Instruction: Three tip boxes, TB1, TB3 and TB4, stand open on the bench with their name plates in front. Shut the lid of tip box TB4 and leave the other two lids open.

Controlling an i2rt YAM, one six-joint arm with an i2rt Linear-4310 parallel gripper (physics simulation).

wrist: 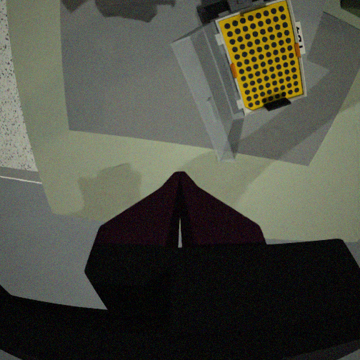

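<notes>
Tip box TB4 (264, 57) is in the upper right of the wrist view, with its yellow perforated top uncovered. Its clear lid (202, 95) stands open on the box's left side. Part of its white name plate (300, 40) shows at the box's right edge. My gripper (179, 180) is shut and empty, with its dark red fingertips together below and to the left of the lid, apart from it in the view. TB1 and TB3 cannot be made out.
Dark shapes (132, 9), cut off by the top edge, are too unclear to name. A grey surface (120, 90) lies under TB4, with a pale green band (120, 150) around it. A speckled pale surface (16, 110) is at the far left.
</notes>
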